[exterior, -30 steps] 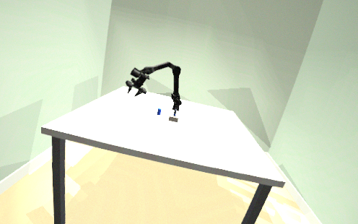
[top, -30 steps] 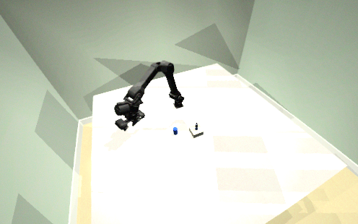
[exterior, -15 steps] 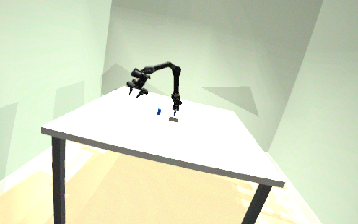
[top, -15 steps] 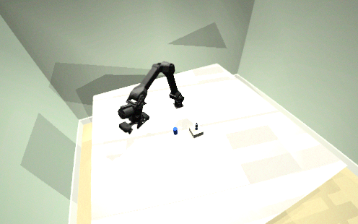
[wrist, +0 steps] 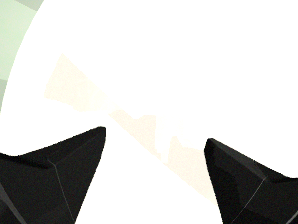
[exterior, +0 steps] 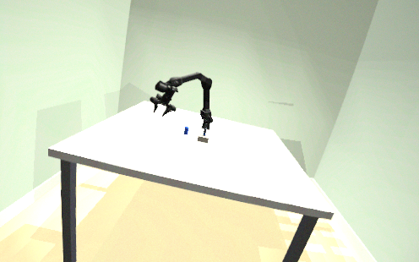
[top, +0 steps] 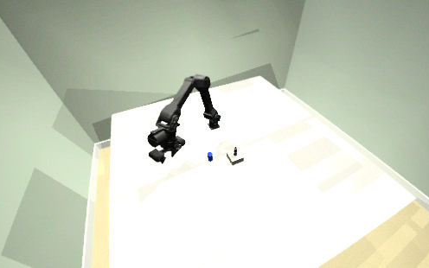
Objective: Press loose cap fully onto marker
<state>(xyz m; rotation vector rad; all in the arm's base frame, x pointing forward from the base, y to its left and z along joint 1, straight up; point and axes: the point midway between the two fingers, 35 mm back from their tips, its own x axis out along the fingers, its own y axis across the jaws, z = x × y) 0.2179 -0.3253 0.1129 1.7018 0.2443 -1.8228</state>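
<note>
Now: gripper tip 220 mm to the right of the blue cap, 60 mm above it and 30 mm short of it. From my gripper tip the other things lie so: pale holder block 340 mm to the left, 80 mm ahead, 60 mm below.
</note>
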